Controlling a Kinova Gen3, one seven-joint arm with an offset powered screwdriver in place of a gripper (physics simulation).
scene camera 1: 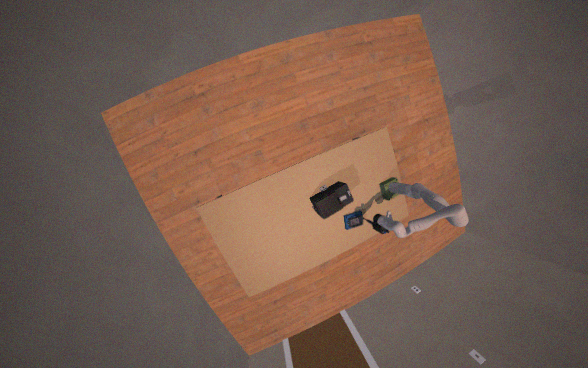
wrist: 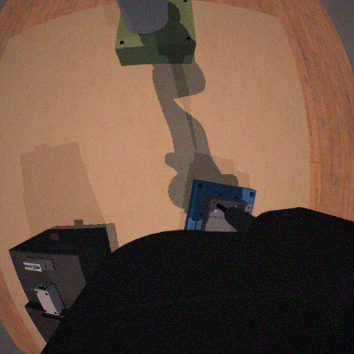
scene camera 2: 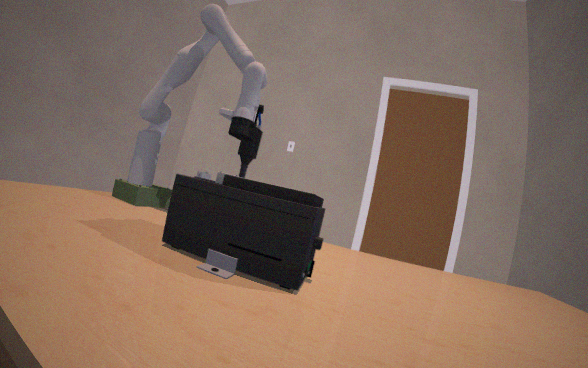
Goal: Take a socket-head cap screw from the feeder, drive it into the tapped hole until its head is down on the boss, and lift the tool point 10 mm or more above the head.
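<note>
The black screw feeder point(scene camera 1: 330, 201) point(scene camera 2: 240, 225) point(wrist: 52, 270) stands on the table, a pale fitting on its end face. A blue fixture point(scene camera 1: 346, 222) point(wrist: 198, 202) beside it carries a grey workpiece point(scene camera 1: 354, 220) point(wrist: 222, 223). My screwdriver tool point(scene camera 1: 364, 219) point(scene camera 2: 243, 175) point(wrist: 219, 206) points down; in the wrist view its tip overlaps the workpiece's upper left part. In scene camera 2 the tip's lower end is hidden behind the feeder. The tip's height over the workpiece cannot be judged. The tapped hole, boss and any screw at the tip are too small to tell.
The arm's green base block point(scene camera 1: 388, 188) point(scene camera 2: 137, 194) point(wrist: 155, 55) stands on the tan table mat point(scene camera 1: 260, 235) point(wrist: 100, 100). A small grey bracket point(scene camera 2: 220, 265) sits at the foot of the feeder's long side. The arm's shadow falls between base and fixture.
</note>
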